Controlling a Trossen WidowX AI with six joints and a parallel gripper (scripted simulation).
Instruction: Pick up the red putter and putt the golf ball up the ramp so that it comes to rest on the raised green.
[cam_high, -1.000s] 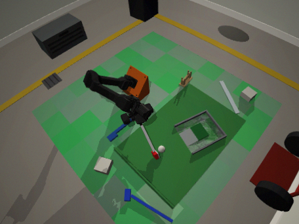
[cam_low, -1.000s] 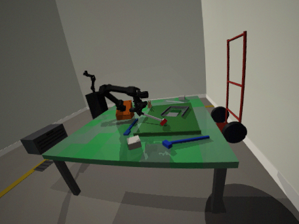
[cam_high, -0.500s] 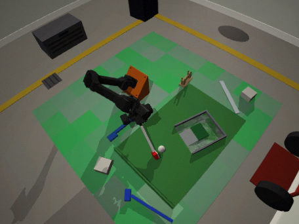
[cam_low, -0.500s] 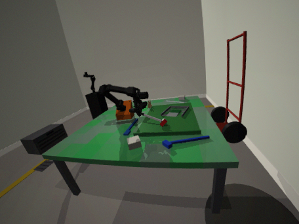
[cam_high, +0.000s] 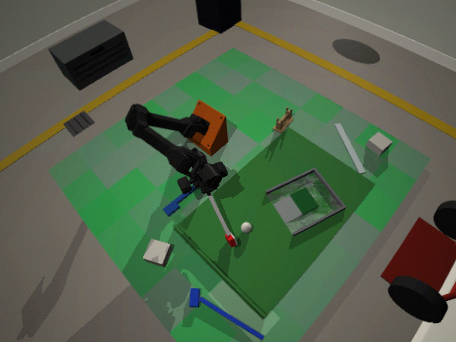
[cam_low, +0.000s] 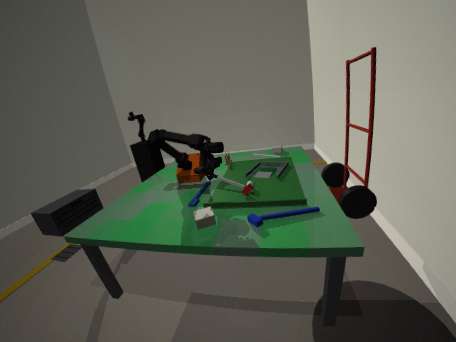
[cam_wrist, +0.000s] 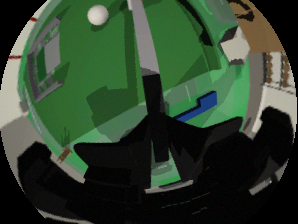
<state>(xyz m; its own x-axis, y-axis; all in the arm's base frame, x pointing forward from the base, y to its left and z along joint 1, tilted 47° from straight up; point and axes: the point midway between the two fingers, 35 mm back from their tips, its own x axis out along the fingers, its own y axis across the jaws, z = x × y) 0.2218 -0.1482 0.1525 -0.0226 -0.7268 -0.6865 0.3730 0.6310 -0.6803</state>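
My gripper tip is now 110 mm short of the red putter and 40 mm to the left of it. Also, from my gripper tip: small wooden stand 540 mm to the left, 40 mm below; then dark green putting mat 260 mm ahead, 160 mm to the left, 70 mm below; then white golf ball 220 mm ahead, 50 mm below, 10 mm to the right.
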